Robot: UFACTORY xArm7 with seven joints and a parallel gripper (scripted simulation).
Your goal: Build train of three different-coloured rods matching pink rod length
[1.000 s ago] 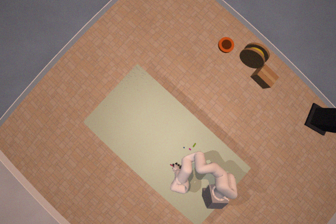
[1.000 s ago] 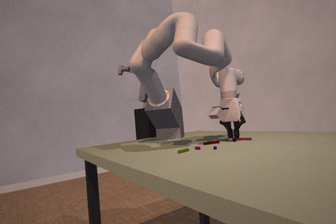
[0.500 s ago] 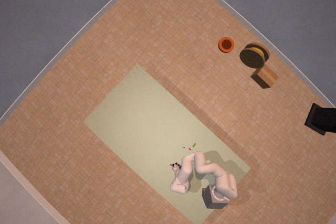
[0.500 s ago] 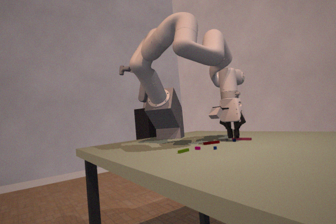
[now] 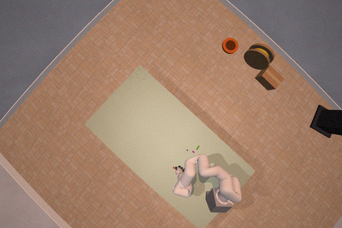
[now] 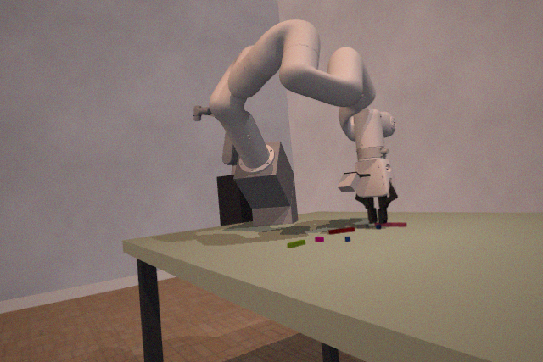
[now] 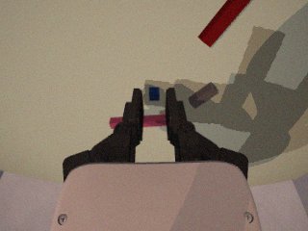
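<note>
Now: the pink rod 2 cm ahead of my hand, 4 cm to the left of it and 3 cm below it. From my hand the other things lie so: grey rod: 5 cm behind, 1 cm to the left, 3 cm below; then red rod: 7 cm behind, 7 cm to the right, 3 cm below; then magenta rod: 5 cm behind, 21 cm to the right, 3 cm below.
</note>
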